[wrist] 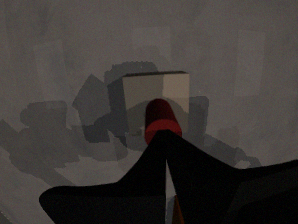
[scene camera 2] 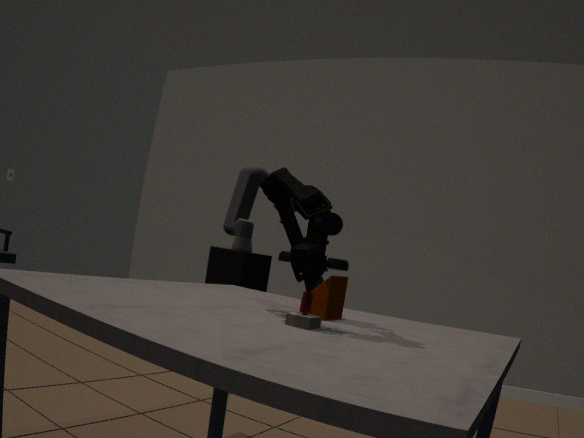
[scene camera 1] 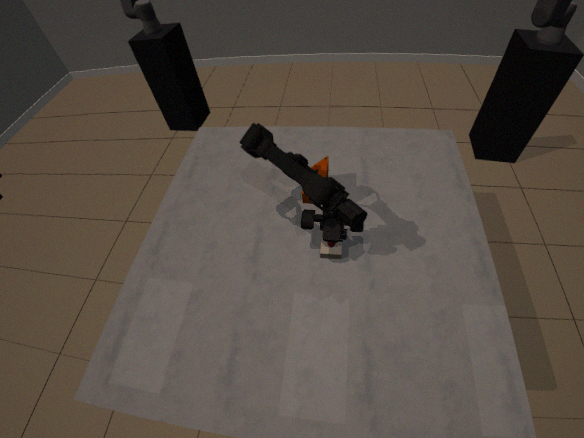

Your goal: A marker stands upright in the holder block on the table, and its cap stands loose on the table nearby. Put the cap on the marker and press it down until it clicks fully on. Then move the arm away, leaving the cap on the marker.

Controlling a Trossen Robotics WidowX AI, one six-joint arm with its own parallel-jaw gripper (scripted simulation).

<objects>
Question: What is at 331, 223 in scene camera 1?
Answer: The gripper.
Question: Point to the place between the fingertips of the gripper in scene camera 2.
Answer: At 308, 292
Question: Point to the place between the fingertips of the gripper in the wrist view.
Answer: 163, 135
</objects>
